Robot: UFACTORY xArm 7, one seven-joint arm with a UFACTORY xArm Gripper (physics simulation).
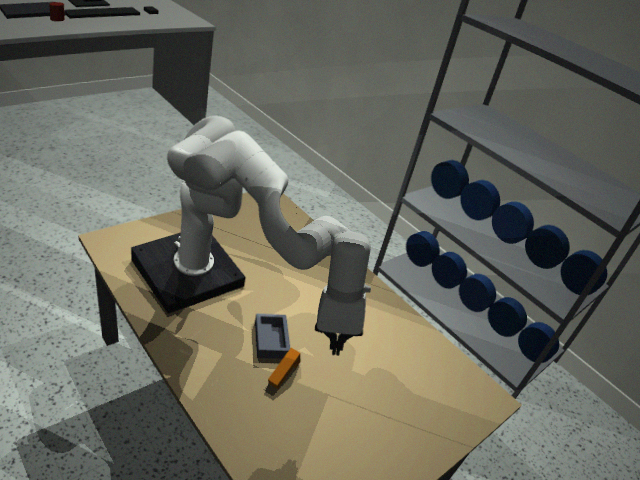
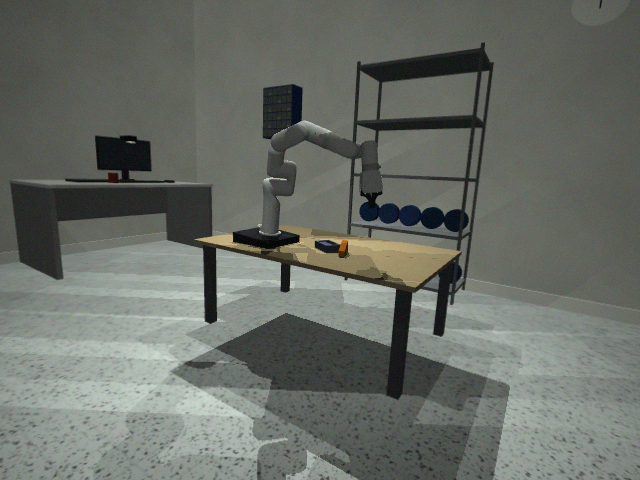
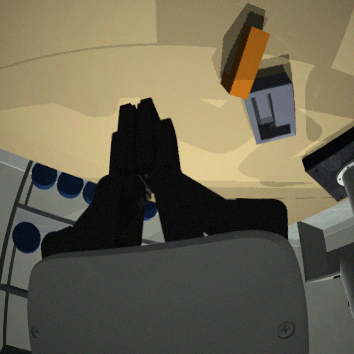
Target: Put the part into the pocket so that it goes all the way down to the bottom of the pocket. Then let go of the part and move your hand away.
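Pixels of known places: gripper, fingertip midpoint: (image 1: 335, 351) (image 2: 372, 208) (image 3: 144, 118); arm's base, origin of the base link: (image 1: 193, 261) (image 2: 269, 233) (image 3: 353, 170).
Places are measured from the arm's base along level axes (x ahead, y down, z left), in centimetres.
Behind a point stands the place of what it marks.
Note:
An orange bar-shaped part (image 1: 284, 367) {x 47.6, y 0.1, z -7.6 cm} (image 2: 343, 248) {x 48.3, y 1.0, z -9.9 cm} (image 3: 251, 60) {x 47.2, y 0.2, z -7.8 cm} is outside the pocket. One end is at the corner of the blue-grey pocket block (image 1: 271, 354) {x 40.9, y 2.8, z -5.2 cm} (image 2: 329, 249) {x 39.6, y 3.2, z -6.6 cm} (image 3: 288, 105) {x 35.3, y 1.1, z -3.9 cm}; whether that end rests on the rim is unclear. The block sits on the table with its pocket facing up, and no part shows inside it. My gripper (image 1: 336, 352) {x 61.0, y -20.0, z -8.9 cm} (image 2: 371, 204) {x 61.0, y -20.0, z -8.9 cm} (image 3: 144, 118) {x 61.0, y -20.0, z -8.9 cm} is shut and empty, its black fingertips together. It hangs well above the table, off to the shelf side of the part and the block.
The wooden table (image 1: 392, 423) {x 77.4, y 4.7, z 4.0 cm} (image 2: 403, 258) {x 76.0, y 4.7, z 1.7 cm} carries the black base plate (image 1: 149, 263) {x -7.1, y -0.1, z -11.9 cm} (image 2: 248, 238) {x -4.4, y 1.2, z -14.8 cm} of the arm. A shelf rack (image 1: 419, 149) (image 2: 423, 66) with blue discs stands beyond the table. A desk (image 1: 180, 77) (image 2: 36, 222) stands farther back.

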